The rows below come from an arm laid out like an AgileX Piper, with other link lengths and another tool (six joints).
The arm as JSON. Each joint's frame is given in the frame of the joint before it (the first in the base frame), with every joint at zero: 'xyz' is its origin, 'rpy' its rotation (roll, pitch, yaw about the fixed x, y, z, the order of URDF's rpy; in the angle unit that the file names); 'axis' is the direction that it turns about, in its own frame. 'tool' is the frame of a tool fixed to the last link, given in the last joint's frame.
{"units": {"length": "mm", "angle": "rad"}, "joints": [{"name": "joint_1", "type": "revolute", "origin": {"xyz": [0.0, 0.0, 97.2], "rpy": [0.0, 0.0, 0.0]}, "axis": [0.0, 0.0, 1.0]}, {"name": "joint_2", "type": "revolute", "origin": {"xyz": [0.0, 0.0, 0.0], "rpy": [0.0, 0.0, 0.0]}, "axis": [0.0, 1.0, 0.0]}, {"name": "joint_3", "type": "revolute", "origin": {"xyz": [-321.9, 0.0, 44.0], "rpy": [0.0, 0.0, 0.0]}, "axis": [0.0, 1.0, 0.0]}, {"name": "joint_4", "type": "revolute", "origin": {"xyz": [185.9, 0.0, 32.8], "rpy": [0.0, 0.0, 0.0]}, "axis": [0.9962, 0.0, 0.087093]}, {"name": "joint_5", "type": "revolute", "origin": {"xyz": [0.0, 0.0, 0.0], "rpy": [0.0, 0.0, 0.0]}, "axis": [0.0, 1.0, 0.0]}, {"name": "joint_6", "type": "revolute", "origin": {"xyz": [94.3, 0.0, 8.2], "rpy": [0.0, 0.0, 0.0]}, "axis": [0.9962, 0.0, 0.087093]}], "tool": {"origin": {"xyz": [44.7, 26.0, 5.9], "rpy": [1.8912, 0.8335, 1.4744]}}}
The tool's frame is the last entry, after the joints.
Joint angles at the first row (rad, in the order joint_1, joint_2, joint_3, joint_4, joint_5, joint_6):
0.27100, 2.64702, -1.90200, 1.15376, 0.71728, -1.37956
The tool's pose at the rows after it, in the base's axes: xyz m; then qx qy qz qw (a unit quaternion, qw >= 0):
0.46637 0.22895 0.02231 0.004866 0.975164 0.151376 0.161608
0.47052 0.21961 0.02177 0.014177 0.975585 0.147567 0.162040
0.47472 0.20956 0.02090 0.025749 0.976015 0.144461 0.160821
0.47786 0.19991 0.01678 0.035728 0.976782 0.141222 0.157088
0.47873 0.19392 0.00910 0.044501 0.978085 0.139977 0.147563
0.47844 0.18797 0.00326 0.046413 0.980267 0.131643 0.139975
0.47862 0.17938 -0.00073 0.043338 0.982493 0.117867 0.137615
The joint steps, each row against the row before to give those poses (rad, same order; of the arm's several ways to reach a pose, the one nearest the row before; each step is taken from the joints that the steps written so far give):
-0.01336, -0.00001, 0.00171, -0.01949, -0.00984, 0.00383
-0.01908, 0.00002, -0.00009, -0.00763, -0.00107, 0.00635
-0.02071, 0.00101, 0.00003, -0.00620, 0.00000, 0.00916
-0.01972, 0.00762, 0.00004, -0.00459, 0.00120, 0.00485
-0.01256, 0.01564, -0.00004, -0.00001, 0.00353, 0.00669
-0.00977, 0.00811, 0.00005, -0.02658, 0.00206, 0.01752
-0.01325, 0.00189, 0.00001, -0.04225, 0.00001, 0.01481

